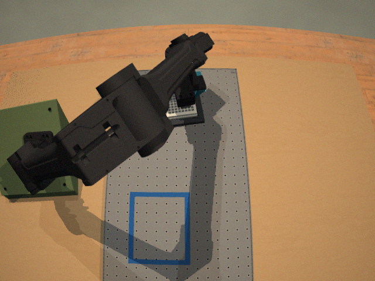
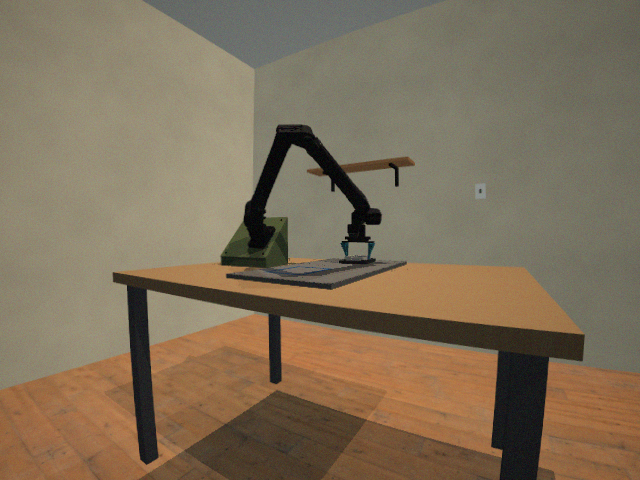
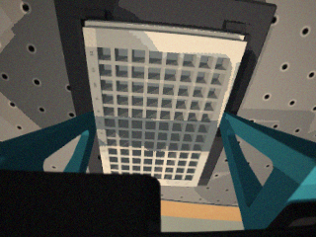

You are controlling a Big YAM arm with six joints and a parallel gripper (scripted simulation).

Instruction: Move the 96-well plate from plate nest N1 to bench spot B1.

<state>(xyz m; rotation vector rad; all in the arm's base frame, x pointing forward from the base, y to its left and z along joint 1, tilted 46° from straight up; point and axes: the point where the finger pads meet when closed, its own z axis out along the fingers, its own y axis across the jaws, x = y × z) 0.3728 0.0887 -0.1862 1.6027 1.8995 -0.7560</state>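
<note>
Now: hand right at the white 96-well plate. Round my hand: dark plate nest N1 (2 cm below).
</note>
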